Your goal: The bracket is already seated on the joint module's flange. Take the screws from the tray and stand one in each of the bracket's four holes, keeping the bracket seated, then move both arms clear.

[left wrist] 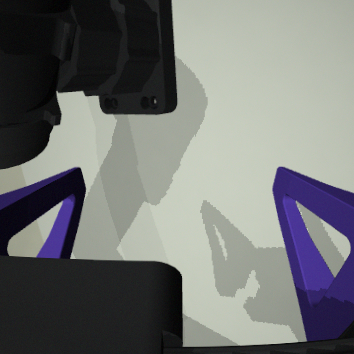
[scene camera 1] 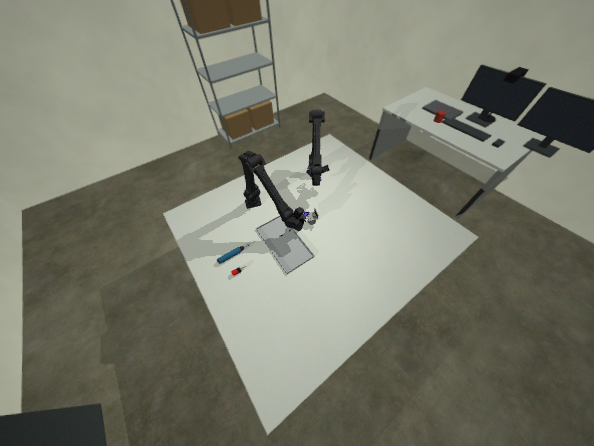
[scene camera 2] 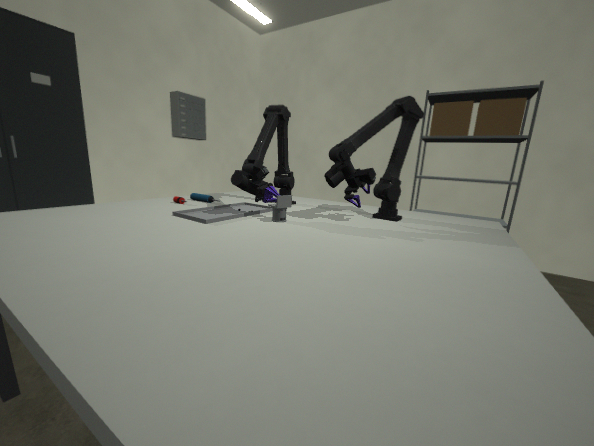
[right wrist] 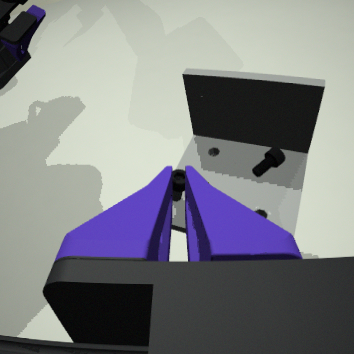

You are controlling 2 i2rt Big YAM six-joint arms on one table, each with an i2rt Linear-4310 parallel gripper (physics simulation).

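Frame: origin at the left arm's base, x back, y right, z up, level; metres.
Seen in the pictures: left gripper, between the fingertips: (left wrist: 178,177) (scene camera 2: 364,200); right gripper, between the fingertips: (scene camera 1: 308,212) (right wrist: 178,176); left arm's base, origin of its link: (left wrist: 135,45) (scene camera 2: 386,218) (right wrist: 0,74); right arm's base, origin of its link: (scene camera 1: 253,203).
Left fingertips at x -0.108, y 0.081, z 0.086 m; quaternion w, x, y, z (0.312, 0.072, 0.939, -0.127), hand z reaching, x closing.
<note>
Pixels of each thing's top centre, then the offset from my left fingertips to it. "*": a spot on its surface instead.
- joint module, centre of its top: (scene camera 2: 279,205) dx -0.329, dy +0.228, dz -0.022 m
- grey screw tray, centre of its top: (scene camera 2: 229,209) (scene camera 1: 283,241) dx -0.379, dy +0.491, dz -0.070 m
- blue tool, a spot on its surface: (scene camera 1: 230,254) * dx -0.297, dy +0.845, dz -0.048 m
- small red object, centre of its top: (scene camera 1: 238,268) dx -0.417, dy +0.838, dz -0.052 m
The grey L-shaped bracket (right wrist: 246,154) sits on the joint module (scene camera 2: 280,211), also seen in scene camera 1 (scene camera 1: 313,217). One black screw (right wrist: 268,161) stands in the bracket's far right hole. Two other holes (right wrist: 213,152) (right wrist: 260,213) show empty. My right gripper (right wrist: 178,176) is shut on a black screw (right wrist: 178,182) and holds it over the bracket's near left corner; it also shows in scene camera 2 (scene camera 2: 271,193). My left gripper (left wrist: 178,177) is open and empty above bare table, away from the bracket, and shows in scene camera 2 (scene camera 2: 354,200).
The grey screw tray (scene camera 1: 285,244) lies beside the module; one small dark screw (scene camera 2: 239,204) shows on it. A blue tool (scene camera 1: 230,254) and a small red object (scene camera 1: 236,271) lie left of the tray. A shelf rack (scene camera 1: 229,66) and a desk (scene camera 1: 454,128) stand off the mat.
</note>
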